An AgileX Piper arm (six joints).
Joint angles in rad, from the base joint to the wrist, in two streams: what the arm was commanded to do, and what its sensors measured. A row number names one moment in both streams.
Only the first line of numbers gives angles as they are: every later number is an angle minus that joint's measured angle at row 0.
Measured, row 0:
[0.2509 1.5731 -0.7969 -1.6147 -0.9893 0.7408]
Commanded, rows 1 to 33:
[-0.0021 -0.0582 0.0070 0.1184 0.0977 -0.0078]
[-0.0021 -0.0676 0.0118 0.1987 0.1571 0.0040]
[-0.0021 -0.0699 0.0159 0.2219 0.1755 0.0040]
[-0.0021 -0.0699 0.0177 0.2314 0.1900 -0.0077]
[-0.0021 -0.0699 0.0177 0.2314 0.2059 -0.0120]
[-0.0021 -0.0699 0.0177 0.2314 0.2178 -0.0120]
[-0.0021 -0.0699 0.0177 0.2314 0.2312 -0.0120]
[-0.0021 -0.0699 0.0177 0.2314 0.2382 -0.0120]
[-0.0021 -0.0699 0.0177 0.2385 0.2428 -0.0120]
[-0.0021 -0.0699 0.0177 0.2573 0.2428 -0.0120]
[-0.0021 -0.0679 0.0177 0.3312 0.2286 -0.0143]
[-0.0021 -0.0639 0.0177 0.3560 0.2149 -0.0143]
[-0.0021 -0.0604 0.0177 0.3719 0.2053 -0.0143]
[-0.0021 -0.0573 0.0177 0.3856 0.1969 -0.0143]
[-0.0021 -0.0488 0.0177 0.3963 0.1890 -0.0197]
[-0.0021 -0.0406 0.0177 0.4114 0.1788 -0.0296]
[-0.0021 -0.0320 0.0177 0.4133 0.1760 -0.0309]
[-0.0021 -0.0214 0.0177 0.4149 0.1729 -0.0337]
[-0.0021 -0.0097 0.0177 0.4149 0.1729 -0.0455]
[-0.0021 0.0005 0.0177 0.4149 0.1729 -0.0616]
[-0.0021 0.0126 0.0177 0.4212 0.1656 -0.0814]
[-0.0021 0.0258 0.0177 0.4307 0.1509 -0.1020]
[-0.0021 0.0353 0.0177 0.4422 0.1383 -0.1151]
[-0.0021 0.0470 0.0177 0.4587 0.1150 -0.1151]
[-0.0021 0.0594 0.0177 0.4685 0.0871 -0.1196]
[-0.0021 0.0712 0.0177 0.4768 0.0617 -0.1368]
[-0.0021 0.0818 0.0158 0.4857 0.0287 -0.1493]
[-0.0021 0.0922 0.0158 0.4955 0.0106 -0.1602]
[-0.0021 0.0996 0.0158 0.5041 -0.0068 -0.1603]
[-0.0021 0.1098 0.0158 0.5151 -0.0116 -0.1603]
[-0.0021 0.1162 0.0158 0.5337 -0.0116 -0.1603]
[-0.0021 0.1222 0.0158 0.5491 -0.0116 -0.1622]
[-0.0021 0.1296 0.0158 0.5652 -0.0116 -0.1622]
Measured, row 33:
[0.0000 0.1023 0.0134 0.4969 0.0171 -0.1440]
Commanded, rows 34 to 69:
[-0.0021 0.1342 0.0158 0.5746 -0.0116 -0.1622]
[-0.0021 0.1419 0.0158 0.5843 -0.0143 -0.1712]
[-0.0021 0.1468 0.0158 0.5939 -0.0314 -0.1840]
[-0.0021 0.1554 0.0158 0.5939 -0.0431 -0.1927]
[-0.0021 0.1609 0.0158 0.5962 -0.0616 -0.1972]
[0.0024 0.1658 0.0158 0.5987 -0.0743 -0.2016]
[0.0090 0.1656 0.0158 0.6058 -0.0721 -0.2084]
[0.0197 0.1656 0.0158 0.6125 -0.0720 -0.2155]
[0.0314 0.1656 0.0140 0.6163 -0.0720 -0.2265]
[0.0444 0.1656 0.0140 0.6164 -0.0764 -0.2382]
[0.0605 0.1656 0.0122 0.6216 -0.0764 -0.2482]
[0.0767 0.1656 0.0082 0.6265 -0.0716 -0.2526]
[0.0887 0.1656 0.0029 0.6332 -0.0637 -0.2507]
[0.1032 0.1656 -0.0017 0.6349 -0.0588 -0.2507]
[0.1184 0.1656 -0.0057 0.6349 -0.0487 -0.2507]
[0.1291 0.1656 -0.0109 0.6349 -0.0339 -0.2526]
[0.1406 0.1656 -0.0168 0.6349 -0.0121 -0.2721]
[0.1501 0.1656 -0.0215 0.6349 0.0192 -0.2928]
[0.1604 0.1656 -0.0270 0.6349 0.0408 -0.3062]
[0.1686 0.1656 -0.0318 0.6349 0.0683 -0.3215]
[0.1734 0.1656 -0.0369 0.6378 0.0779 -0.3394]
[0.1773 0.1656 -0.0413 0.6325 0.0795 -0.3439]
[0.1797 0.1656 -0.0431 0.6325 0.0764 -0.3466]
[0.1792 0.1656 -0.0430 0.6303 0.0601 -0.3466]
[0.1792 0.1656 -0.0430 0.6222 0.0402 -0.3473]
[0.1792 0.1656 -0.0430 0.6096 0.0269 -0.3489]
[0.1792 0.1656 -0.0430 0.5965 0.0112 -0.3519]
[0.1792 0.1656 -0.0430 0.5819 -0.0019 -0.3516]
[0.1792 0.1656 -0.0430 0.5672 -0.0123 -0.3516]
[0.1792 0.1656 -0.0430 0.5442 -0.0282 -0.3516]
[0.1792 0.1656 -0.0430 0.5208 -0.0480 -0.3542]
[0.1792 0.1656 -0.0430 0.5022 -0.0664 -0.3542]
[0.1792 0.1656 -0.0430 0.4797 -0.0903 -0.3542]
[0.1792 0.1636 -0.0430 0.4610 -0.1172 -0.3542]
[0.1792 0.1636 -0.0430 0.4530 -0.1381 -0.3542]
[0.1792 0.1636 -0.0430 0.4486 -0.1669 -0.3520]
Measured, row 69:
[0.1297 0.1690 -0.0310 0.6939 0.0993 -0.2825]
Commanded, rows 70 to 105:
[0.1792 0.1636 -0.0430 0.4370 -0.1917 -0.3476]
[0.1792 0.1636 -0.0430 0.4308 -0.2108 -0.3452]
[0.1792 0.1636 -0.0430 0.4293 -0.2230 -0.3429]
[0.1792 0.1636 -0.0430 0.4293 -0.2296 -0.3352]
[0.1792 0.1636 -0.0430 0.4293 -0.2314 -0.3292]
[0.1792 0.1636 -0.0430 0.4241 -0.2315 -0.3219]
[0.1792 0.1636 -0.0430 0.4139 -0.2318 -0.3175]
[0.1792 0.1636 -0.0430 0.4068 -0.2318 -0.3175]
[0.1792 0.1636 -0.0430 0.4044 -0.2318 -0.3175]
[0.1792 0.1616 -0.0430 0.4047 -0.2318 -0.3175]
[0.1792 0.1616 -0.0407 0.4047 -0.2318 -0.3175]
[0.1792 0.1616 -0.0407 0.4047 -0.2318 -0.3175]
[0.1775 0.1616 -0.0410 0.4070 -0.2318 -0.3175]
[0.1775 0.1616 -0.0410 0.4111 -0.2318 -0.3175]
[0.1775 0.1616 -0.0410 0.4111 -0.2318 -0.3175]
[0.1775 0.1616 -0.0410 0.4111 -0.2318 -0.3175]
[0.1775 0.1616 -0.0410 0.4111 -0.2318 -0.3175]
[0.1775 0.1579 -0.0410 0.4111 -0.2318 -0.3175]
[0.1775 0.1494 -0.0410 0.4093 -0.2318 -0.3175]
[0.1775 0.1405 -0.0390 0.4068 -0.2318 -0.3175]
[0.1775 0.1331 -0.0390 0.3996 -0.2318 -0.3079]
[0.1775 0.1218 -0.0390 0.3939 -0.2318 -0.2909]
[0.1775 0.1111 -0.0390 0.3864 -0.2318 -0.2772]
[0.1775 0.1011 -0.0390 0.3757 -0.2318 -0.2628]
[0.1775 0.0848 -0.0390 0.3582 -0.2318 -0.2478]
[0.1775 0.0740 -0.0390 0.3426 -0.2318 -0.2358]
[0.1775 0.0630 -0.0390 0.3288 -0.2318 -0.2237]
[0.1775 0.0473 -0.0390 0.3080 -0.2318 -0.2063]
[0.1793 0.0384 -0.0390 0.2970 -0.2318 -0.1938]
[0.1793 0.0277 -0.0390 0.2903 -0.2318 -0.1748]
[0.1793 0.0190 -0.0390 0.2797 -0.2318 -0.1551]
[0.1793 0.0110 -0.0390 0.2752 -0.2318 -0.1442]
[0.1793 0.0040 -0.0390 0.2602 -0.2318 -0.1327]
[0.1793 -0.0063 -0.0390 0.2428 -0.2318 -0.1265]
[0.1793 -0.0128 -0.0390 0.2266 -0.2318 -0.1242]
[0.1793 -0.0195 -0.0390 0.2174 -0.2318 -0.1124]
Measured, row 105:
[0.1259 0.0386 -0.0017 0.2655 0.0293 -0.0857]
